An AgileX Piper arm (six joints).
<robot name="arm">
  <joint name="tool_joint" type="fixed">
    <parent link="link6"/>
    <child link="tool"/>
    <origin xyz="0 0 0"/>
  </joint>
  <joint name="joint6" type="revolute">
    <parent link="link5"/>
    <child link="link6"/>
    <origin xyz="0.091 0 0" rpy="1.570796 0 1.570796"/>
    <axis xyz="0 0 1"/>
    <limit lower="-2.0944" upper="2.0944"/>
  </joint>
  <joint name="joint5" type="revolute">
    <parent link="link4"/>
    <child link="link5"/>
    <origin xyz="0 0 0" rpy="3.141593 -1.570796 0"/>
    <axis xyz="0 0 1"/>
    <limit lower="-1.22" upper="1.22"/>
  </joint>
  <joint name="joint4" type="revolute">
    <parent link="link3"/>
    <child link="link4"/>
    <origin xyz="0.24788 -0.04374 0" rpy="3.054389 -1.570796 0"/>
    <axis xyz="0 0 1"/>
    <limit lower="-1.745" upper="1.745"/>
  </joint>
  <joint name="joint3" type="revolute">
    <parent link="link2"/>
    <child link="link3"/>
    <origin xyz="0.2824 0.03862 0" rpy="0 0 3.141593"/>
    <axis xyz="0 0 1"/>
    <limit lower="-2.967" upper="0"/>
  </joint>
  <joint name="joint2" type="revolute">
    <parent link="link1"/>
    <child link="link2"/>
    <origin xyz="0 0 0" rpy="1.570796 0 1.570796"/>
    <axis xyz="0 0 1"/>
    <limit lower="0" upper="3.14"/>
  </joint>
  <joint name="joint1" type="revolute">
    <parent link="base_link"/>
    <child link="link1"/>
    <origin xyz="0 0 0.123" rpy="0 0 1.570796"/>
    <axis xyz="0 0 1"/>
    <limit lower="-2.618" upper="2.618"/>
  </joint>
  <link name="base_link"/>
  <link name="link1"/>
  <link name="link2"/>
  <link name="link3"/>
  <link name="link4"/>
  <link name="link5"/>
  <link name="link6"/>
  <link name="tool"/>
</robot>
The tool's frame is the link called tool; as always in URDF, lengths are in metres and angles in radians.
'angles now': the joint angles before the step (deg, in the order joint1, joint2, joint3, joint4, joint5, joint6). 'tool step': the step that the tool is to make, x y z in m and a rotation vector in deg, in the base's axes. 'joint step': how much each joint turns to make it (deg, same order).
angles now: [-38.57 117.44 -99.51 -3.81 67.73 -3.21]
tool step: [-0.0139 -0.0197 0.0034 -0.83 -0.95 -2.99]
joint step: [-3.21 0.00 -0.70 0.00 -0.57 -0.18]
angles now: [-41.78 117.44 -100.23 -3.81 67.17 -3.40]
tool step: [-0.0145 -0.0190 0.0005 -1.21 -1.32 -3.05]
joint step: [-3.16 0.01 0.01 0.00 -1.81 0.01]
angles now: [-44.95 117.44 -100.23 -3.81 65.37 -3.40]
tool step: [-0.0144 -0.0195 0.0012 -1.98 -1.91 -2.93]
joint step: [-3.15 0.06 -0.14 0.00 -2.68 -0.05]
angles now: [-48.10 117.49 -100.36 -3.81 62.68 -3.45]
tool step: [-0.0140 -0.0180 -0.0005 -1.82 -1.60 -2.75]
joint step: [-2.92 0.31 -0.16 0.00 -2.58 0.00]
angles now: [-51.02 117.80 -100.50 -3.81 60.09 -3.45]
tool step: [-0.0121 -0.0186 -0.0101 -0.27 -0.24 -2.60]
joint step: [-2.70 1.92 -0.86 0.01 -1.42 -0.01]
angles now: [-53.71 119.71 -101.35 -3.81 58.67 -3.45]
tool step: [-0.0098 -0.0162 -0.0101 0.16 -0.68 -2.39]
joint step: [-2.30 2.06 -1.18 0.65 -1.14 0.00]
